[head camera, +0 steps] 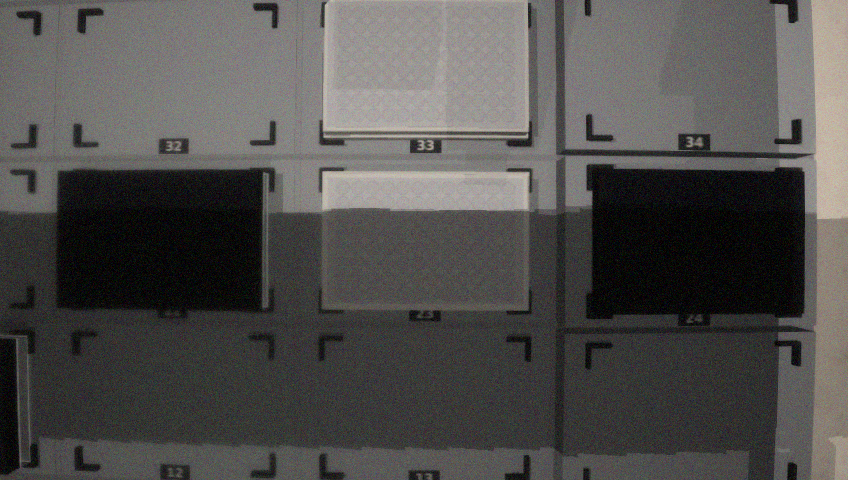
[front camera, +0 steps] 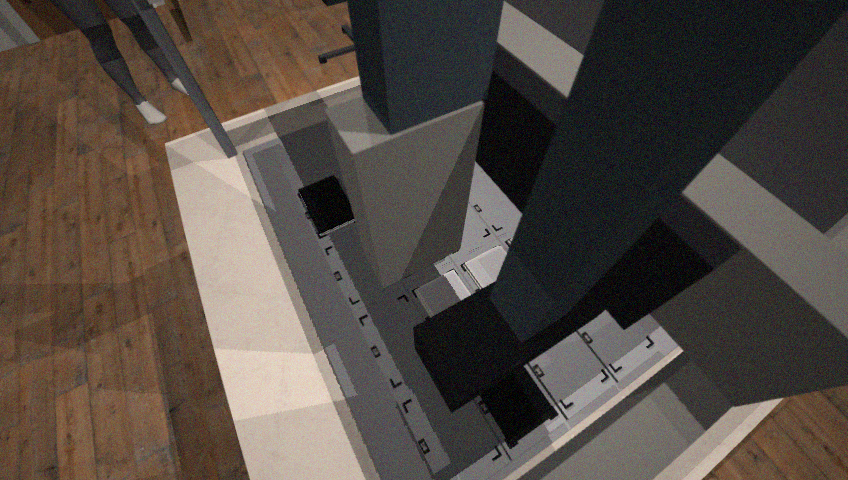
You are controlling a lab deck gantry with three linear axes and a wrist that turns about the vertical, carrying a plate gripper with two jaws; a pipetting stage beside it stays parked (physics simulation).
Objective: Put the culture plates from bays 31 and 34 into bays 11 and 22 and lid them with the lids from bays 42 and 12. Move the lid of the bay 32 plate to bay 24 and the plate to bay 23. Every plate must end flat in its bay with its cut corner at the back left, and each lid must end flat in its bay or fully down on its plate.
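Places are measured from the robot's base along level axes (x left, y down, z back), in centimetres.
Pixels of known places: robot's base, origin of the base link: [front camera: 299, 194].
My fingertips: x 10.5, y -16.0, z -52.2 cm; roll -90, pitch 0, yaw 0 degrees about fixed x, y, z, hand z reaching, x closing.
Ahead of a thing's pixels: the offset from my fingertips to its top centre. "spot": to the spot under its first point.
My gripper [front camera: 467, 353] shows as a black block at the foot of the dark column; its jaws are hidden, so their opening cannot be told. It does not show in the head view. A black lid {dy +13.7, dx +4.5, dz -3.4 cm} [front camera: 516, 405] [head camera: 697, 240] lies in bay 24. A pale plate {dy +14.6, dx +4.5, dz +13.0 cm} [front camera: 439, 295] [head camera: 425, 255] lies in bay 23, half in shadow. A black lid {dy +14.3, dx +4.5, dz +29.4 cm} [head camera: 160, 240] covers a plate in bay 22, with a light edge showing at its right. Another black-lidded plate {dy +14.3, dx -6.2, dz +45.8 cm} [front camera: 327, 204] [head camera: 8, 404] sits in bay 11, cut off in the head view. Cut corners cannot be made out.
A pale plate {dy +14.6, dx +15.2, dz +13.0 cm} [front camera: 489, 265] [head camera: 425, 65] stands in bay 33. Bays 32 and 34 show corner marks and no plate. The large grey stage housing [front camera: 410, 196] hangs beside the gripper's column and hides bay 22 in the front view. A pale rim {spot: dy +17.0, dx -30.6, dz +43.4 cm} [front camera: 220, 267] borders the deck.
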